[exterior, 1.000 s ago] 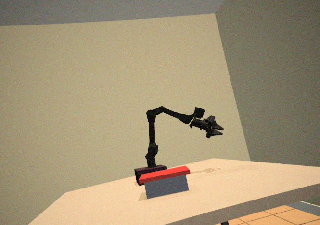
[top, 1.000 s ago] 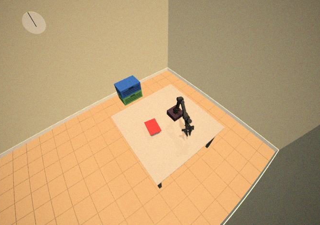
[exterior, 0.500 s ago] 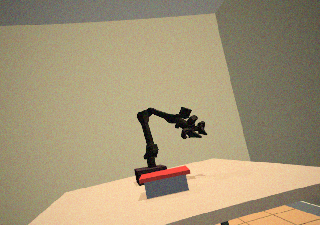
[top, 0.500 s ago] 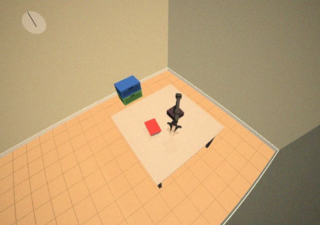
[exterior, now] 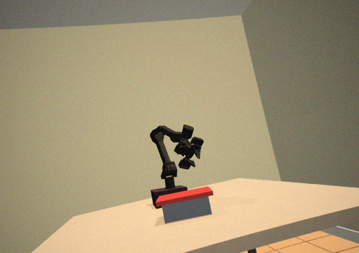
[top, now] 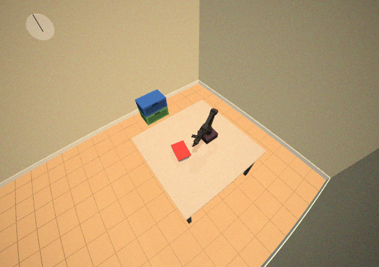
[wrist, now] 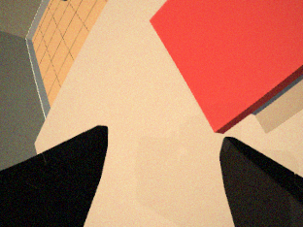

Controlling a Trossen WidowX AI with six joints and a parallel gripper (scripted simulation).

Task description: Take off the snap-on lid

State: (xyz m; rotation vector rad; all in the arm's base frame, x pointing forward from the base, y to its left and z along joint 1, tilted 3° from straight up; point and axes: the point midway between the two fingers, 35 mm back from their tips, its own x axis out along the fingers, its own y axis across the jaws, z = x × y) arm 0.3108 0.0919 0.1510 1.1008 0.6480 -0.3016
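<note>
The red lid is 100 mm ahead of my gripper tip, 110 mm to the right of it and 120 mm below it. From my gripper tip the other things lie so: grey-blue box (100 mm ahead, 110 mm to the right, 170 mm below).
</note>
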